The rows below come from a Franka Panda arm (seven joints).
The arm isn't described. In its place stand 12 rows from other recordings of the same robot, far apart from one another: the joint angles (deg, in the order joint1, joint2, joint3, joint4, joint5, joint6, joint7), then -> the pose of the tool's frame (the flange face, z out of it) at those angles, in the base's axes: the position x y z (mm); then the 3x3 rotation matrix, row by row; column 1 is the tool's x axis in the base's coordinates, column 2 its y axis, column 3 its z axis.
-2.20, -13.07, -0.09, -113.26, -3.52, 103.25, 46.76 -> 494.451 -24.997 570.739; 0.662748 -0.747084 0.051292; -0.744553 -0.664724 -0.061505; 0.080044 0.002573 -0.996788
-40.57, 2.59, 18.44, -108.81, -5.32, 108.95, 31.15 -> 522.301 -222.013 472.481; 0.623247 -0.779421 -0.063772; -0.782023 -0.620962 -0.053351; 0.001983 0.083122 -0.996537
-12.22, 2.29, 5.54, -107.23, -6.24, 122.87, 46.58 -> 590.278 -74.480 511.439; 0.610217 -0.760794 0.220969; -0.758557 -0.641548 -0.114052; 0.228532 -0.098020 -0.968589
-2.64, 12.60, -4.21, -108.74, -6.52, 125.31, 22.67 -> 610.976 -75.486 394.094; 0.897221 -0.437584 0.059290; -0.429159 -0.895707 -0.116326; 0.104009 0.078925 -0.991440
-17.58, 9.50, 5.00, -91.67, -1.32, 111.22, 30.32 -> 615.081 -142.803 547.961; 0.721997 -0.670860 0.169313; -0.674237 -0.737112 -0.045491; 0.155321 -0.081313 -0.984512
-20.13, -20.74, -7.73, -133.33, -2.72, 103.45, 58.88 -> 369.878 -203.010 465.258; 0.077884 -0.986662 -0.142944; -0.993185 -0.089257 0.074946; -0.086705 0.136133 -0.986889
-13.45, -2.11, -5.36, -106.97, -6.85, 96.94, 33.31 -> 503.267 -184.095 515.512; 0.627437 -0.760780 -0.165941; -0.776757 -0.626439 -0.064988; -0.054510 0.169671 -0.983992
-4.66, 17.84, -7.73, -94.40, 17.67, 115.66, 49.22 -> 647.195 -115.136 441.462; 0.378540 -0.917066 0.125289; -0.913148 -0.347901 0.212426; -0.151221 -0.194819 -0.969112
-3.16, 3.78, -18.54, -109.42, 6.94, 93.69, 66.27 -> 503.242 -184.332 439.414; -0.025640 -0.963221 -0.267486; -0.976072 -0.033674 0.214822; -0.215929 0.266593 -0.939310
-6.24, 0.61, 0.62, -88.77, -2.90, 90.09, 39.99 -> 555.046 -60.085 628.989; 0.699216 -0.714873 0.007375; -0.713680 -0.698580 -0.051447; 0.041931 0.030709 -0.998648
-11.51, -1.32, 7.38, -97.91, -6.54, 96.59, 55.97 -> 552.072 -50.128 582.250; 0.510169 -0.860039 -0.007813; -0.854738 -0.505972 -0.115822; 0.095658 0.065767 -0.993239
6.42, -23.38, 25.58, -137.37, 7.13, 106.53, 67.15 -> 342.551 231.685 439.911; 0.760956 -0.638520 -0.115057; -0.648772 -0.750594 -0.125312; -0.006347 0.170003 -0.985423
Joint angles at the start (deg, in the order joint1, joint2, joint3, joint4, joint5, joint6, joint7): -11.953, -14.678, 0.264, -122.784, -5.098, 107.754, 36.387
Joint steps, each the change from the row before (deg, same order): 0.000, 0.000, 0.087, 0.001, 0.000, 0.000, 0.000; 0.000, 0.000, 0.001, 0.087, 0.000, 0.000, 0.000; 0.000, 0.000, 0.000, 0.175, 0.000, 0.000, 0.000; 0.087, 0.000, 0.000, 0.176, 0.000, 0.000, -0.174; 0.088, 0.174, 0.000, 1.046, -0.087, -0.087, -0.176; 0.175, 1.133, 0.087, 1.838, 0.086, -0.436, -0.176; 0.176, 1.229, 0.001, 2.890, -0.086, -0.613, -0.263; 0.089, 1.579, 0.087, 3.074, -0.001, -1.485, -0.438; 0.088, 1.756, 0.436, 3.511, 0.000, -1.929, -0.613; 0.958, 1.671, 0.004, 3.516, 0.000, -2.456, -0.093; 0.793, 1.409, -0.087, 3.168, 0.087, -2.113, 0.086; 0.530, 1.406, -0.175, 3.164, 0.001, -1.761, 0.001
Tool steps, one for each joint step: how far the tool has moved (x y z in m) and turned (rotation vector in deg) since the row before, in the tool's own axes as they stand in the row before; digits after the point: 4 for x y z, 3 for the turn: -0.0004, -0.0006, -0.0001, -0.014, 0.019, -0.084; 0.0002, -0.0001, -0.0007, 0.049, 0.071, 0.006; 0.0004, -0.0002, -0.0015, 0.100, 0.143, 0.015; 0.0000, -0.0008, -0.0015, 0.104, 0.150, -0.246; 0.0025, -0.0017, -0.0072, 0.380, 0.699, -0.216; 0.0051, -0.0057, -0.0052, 0.213, 0.202, -0.350; 0.0080, -0.0057, -0.0127, 0.527, 0.924, -0.324; 0.0077, -0.0058, -0.0095, -0.018, 0.036, -0.485; 0.0064, -0.0086, -0.0109, -0.136, -0.071, -0.980; 0.0029, -0.0108, -0.0110, -0.283, -0.448, -0.890; 0.0028, -0.0082, -0.0107, -0.080, -0.304, -0.449; 0.0047, -0.0055, -0.0108, 0.030, 0.007, -0.199
